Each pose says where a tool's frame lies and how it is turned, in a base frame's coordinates. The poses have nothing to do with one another.
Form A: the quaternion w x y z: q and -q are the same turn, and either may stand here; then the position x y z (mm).
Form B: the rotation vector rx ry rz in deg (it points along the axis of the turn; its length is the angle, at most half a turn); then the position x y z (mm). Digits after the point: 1 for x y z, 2 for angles.
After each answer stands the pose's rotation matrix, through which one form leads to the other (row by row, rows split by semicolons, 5 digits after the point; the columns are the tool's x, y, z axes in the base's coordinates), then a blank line. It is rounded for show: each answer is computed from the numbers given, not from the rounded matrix.
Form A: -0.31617 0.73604 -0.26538 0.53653 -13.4 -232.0 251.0
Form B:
-111.05 40.04 -80.95 -13.4 -232.0 251.0
0.28342 -0.05139 0.95762; -0.72992 -0.65922 0.18066; 0.62200 -0.75019 -0.22435

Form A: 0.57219 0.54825 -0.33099 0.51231 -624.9 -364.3 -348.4
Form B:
73.66 -44.47 68.84 -624.9 -364.3 -348.4
0.25596 -0.94921 0.18297; 0.22335 -0.12608 -0.96655; 0.94053 0.28827 0.17973

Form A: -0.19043 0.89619 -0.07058 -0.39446 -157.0 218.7 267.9
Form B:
-144.28 11.36 63.50 -157.0 218.7 267.9
0.67884 -0.27674 -0.68014; 0.02373 -0.91751 0.39700; -0.73390 -0.28564 -0.61628

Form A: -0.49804 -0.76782 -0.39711 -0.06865 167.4 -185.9 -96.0
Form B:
106.48 55.07 9.52 167.4 -185.9 -96.0
0.67518 0.54144 0.50097; 0.67820 -0.18852 -0.71029; -0.29013 0.81933 -0.49449

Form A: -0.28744 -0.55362 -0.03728 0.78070 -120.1 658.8 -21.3
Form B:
84.73 5.71 -119.49 -120.1 658.8 -21.3
-0.22177 0.49009 -0.84299; -0.40753 -0.83198 -0.37647; -0.88585 0.26006 0.38423

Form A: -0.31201 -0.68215 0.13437 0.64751 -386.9 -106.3 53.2
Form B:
103.13 -20.31 -97.89 -386.9 -106.3 53.2
0.12535 0.22074 -0.96724; -0.58738 -0.76919 -0.25166; -0.79955 0.59969 0.03324

